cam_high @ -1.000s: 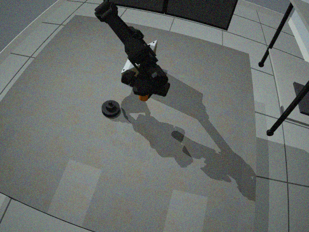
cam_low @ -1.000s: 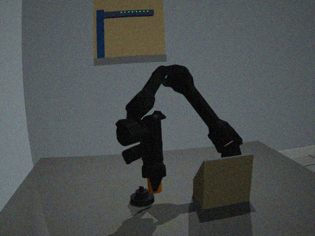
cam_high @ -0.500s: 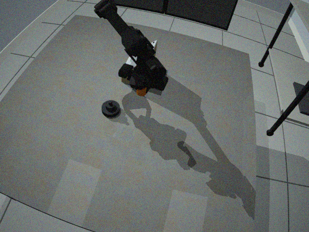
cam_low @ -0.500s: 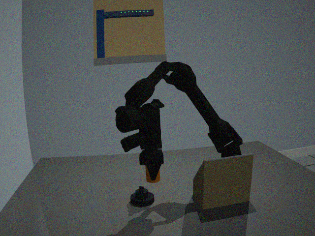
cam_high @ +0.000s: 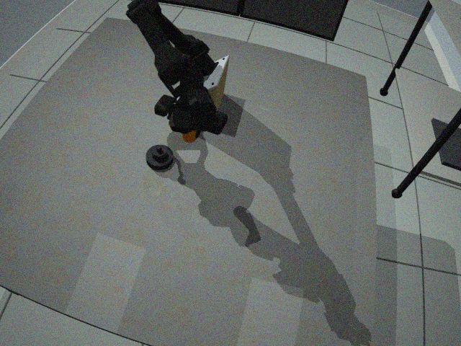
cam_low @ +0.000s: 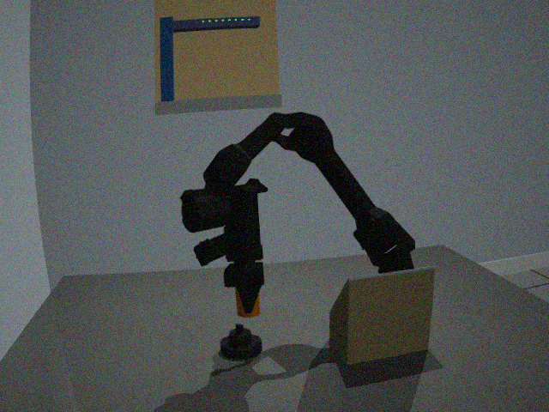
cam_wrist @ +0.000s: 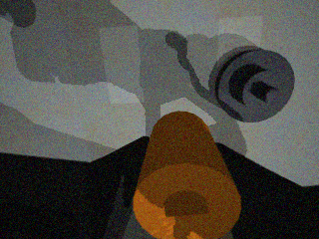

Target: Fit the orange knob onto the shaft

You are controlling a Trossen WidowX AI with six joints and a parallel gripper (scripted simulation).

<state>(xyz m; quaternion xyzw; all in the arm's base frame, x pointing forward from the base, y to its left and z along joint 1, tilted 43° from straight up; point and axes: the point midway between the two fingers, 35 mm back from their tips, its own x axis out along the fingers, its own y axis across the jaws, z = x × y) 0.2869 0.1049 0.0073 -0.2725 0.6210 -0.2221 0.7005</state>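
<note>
Right now the dark round pedestal is 30 mm ahead of my gripper tip, 80 mm to the right of it and 100 mm below it. From my gripper tip the other things lie so: orange knob (20 mm above).
</note>
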